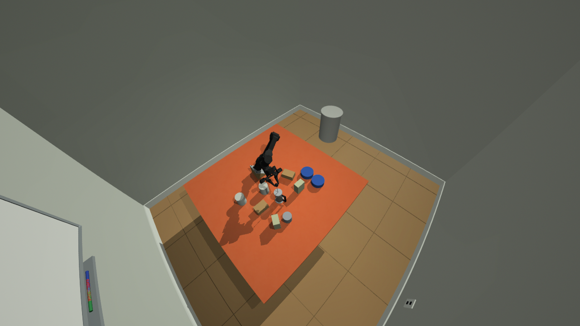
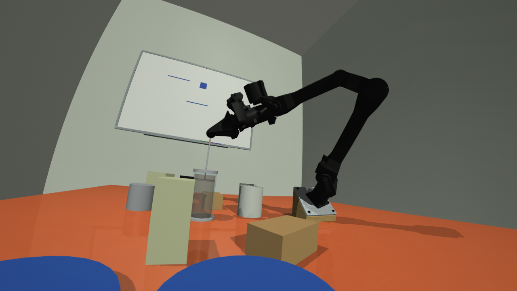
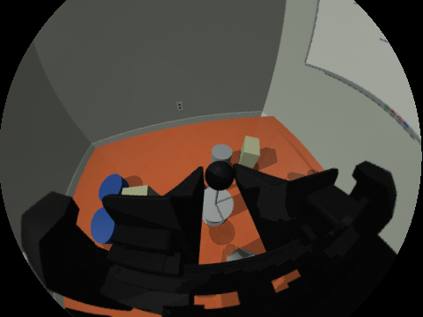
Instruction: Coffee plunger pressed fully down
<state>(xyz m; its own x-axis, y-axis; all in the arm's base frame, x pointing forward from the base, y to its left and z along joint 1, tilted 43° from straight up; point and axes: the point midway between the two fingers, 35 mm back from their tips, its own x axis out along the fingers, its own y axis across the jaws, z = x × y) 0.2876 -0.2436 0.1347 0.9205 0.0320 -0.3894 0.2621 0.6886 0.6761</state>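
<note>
My gripper tip is 120 mm above the coffee press and 10 mm short of it.
</note>
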